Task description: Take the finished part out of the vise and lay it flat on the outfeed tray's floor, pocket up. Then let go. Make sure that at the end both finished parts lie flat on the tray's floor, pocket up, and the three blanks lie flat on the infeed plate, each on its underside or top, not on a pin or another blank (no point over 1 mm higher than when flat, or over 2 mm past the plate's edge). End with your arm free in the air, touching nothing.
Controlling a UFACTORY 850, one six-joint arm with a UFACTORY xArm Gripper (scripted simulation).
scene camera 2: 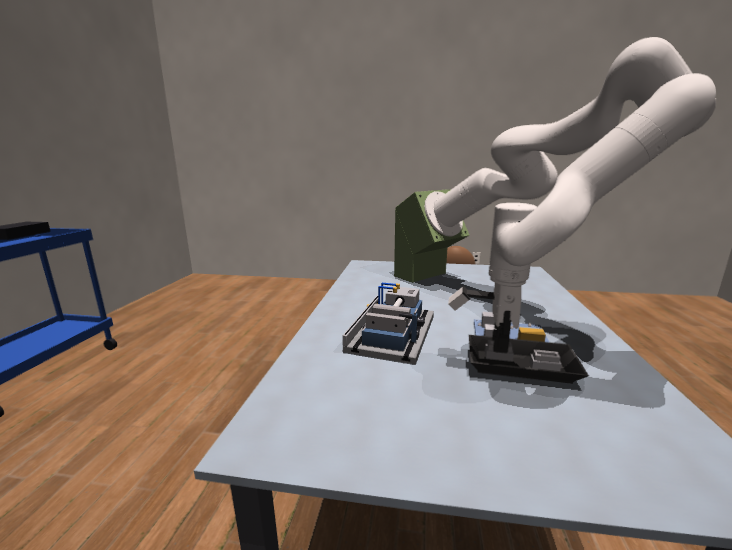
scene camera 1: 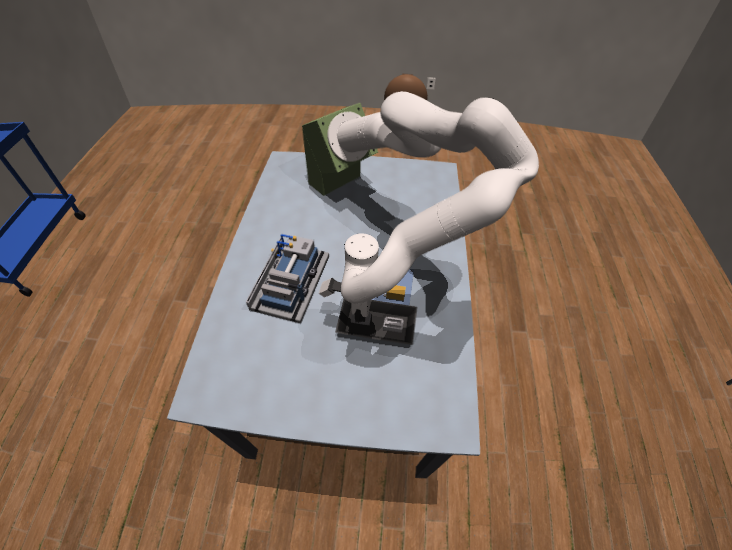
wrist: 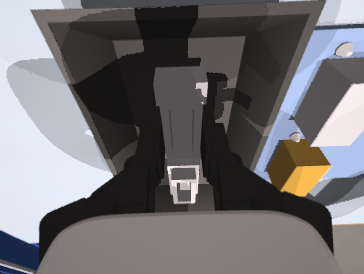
The pictures show: my gripper and an orange block.
My gripper also shows in the wrist view.
